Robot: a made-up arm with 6 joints.
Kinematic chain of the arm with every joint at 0, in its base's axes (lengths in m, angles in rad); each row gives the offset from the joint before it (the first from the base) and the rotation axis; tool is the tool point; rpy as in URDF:
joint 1: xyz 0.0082 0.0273 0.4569 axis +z
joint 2: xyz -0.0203 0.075 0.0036 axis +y
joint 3: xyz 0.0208 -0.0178 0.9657 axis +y
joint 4: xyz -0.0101 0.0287 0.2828 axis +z
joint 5: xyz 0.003 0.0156 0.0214 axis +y
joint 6: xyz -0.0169 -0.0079 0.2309 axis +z
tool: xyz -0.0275 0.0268 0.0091 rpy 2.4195 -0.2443 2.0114
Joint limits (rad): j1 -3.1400..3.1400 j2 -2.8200..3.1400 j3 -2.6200..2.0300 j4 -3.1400..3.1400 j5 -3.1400..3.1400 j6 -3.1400..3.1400
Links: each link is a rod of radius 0.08 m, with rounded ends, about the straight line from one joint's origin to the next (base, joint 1, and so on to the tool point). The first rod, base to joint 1, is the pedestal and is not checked.
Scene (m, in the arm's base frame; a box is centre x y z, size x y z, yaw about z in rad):
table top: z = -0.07
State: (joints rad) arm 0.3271 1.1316 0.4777 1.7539 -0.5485 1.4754
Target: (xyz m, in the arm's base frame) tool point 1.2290 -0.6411 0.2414
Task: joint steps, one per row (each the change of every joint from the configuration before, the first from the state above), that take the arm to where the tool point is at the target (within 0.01 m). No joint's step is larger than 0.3 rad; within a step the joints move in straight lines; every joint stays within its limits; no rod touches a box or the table.
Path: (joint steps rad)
1: -0.2623 0.1381 -0.0163 -0.0092 0.0248 -0.0008
2: -0.2622 0.1381 -0.0162 -0.0093 0.0248 -0.0008
3: -0.2623 0.1380 -0.0163 -0.0092 0.0248 -0.0009

